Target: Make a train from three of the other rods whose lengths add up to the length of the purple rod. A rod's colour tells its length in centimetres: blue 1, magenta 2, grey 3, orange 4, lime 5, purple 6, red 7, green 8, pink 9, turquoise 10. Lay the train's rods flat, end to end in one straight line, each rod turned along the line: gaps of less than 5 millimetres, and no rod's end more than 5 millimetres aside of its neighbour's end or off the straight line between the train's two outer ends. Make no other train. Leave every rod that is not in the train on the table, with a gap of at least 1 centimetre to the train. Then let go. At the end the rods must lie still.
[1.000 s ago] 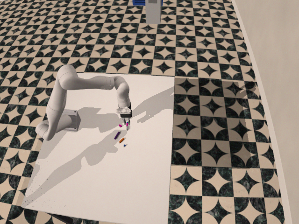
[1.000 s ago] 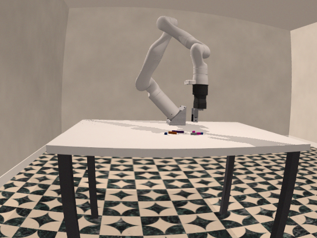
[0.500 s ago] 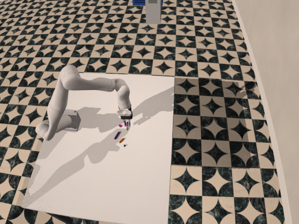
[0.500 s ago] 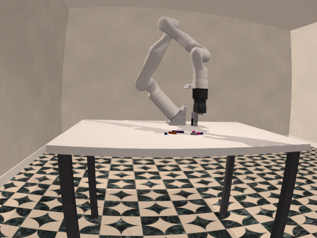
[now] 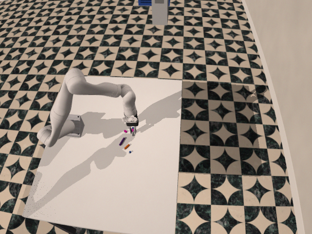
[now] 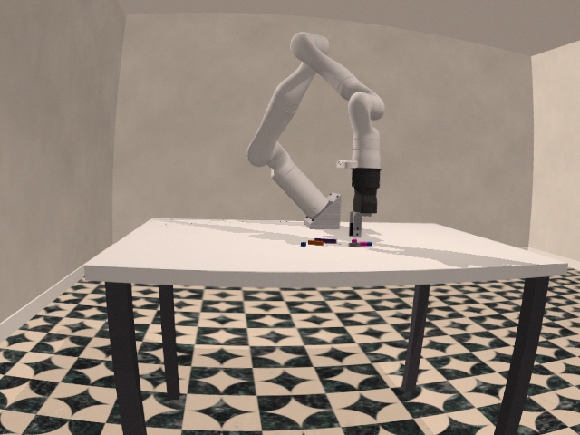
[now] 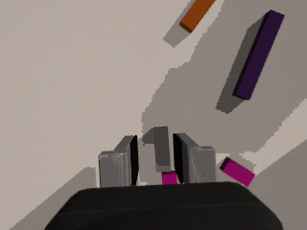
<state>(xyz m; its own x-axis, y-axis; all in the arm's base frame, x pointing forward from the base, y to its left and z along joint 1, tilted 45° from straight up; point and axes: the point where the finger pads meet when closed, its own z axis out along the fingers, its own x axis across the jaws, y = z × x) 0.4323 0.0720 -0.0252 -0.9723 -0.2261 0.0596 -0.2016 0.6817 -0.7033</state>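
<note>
The grey rod is 4 cm below my hand. Round my hand: purple rod 7 cm to the right, 6 cm behind, 4 cm below; orange rod 10 cm to the right, 4 cm below, 2 cm behind.
</note>
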